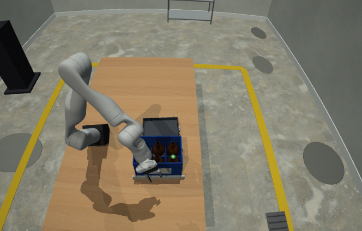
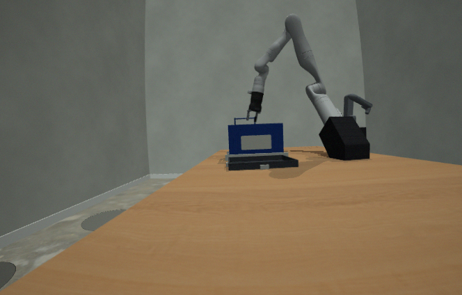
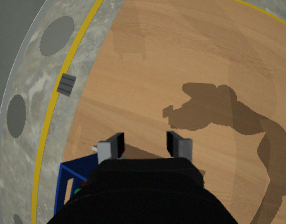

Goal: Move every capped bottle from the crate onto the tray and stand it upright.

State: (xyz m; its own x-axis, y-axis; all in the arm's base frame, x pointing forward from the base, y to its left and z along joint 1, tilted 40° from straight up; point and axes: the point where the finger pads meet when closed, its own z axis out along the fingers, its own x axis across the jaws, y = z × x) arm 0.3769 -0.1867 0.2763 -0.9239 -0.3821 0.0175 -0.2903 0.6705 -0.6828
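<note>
Right now my hand is 15 cm to the right of the brown bottle, 14 cm above it and 10 cm short of it. The rest, counted from my hand: crate 20 cm to the left, 15 cm below, 2 cm ahead; dark grey tray 46 cm to the left, 22 cm below, 4 cm ahead.
</note>
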